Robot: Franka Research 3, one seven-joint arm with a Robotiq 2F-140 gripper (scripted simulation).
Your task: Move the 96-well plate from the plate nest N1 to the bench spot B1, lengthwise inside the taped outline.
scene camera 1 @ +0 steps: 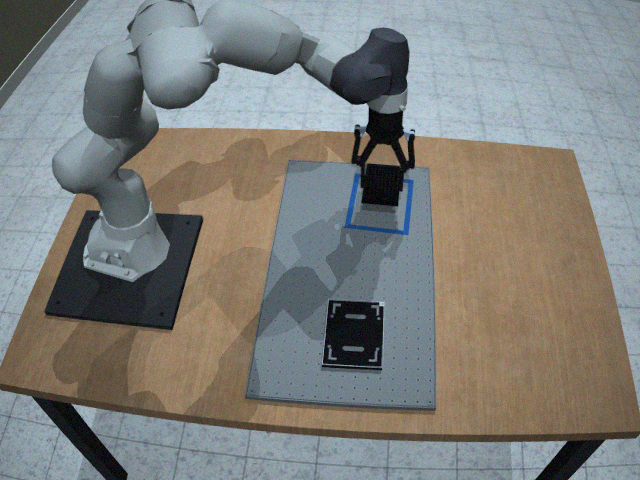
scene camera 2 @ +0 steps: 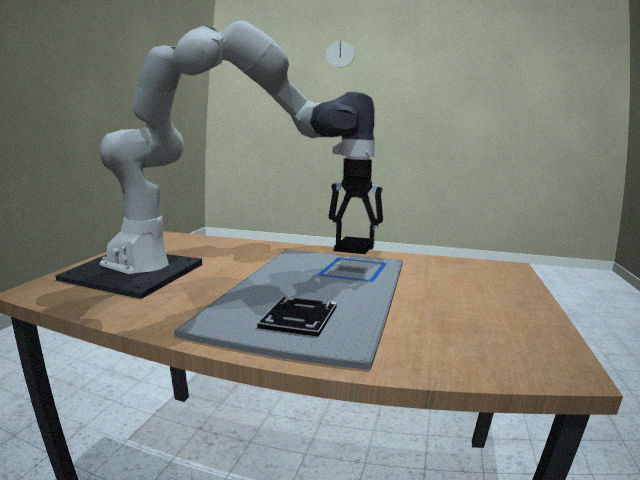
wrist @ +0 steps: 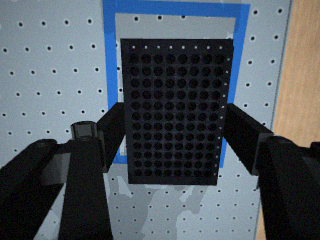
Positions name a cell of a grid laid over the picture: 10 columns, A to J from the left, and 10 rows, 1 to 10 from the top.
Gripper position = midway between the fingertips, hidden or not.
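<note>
You'd find my gripper (scene camera 1: F4) here, and it's also at (scene camera 2: F6) and (wrist: F5). There's a black 96-well plate (scene camera 1: G4), (wrist: F4) too. And I can see a black plate nest N1 (scene camera 1: F7), which shows at (scene camera 2: E7) as well.
</note>
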